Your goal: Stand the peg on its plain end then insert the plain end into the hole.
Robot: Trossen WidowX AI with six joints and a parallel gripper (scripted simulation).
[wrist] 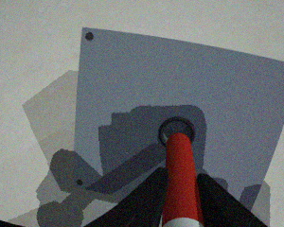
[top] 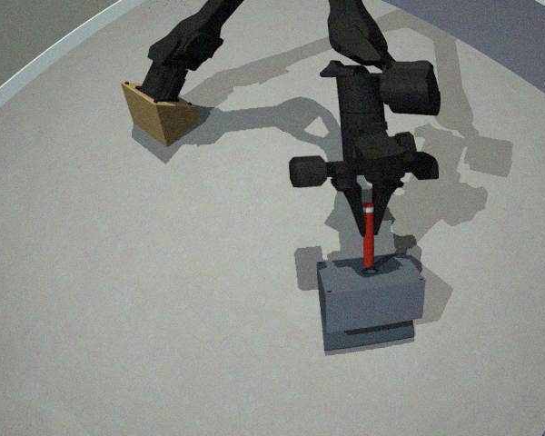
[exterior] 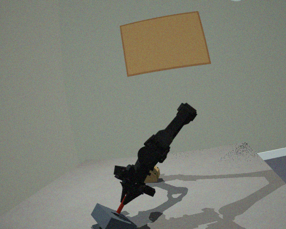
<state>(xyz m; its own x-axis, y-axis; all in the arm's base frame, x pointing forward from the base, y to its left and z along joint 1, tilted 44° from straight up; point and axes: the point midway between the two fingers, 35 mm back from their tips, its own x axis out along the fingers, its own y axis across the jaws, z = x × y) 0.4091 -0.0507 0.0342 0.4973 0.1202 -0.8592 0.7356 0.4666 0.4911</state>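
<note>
My gripper tip is 10 mm to the right of the red peg, 10 mm below it and 10 mm past it. The rest, counted from my gripper tip: grey sloped panel (50 mm below, 40 mm to the right, 40 mm ahead).
</note>
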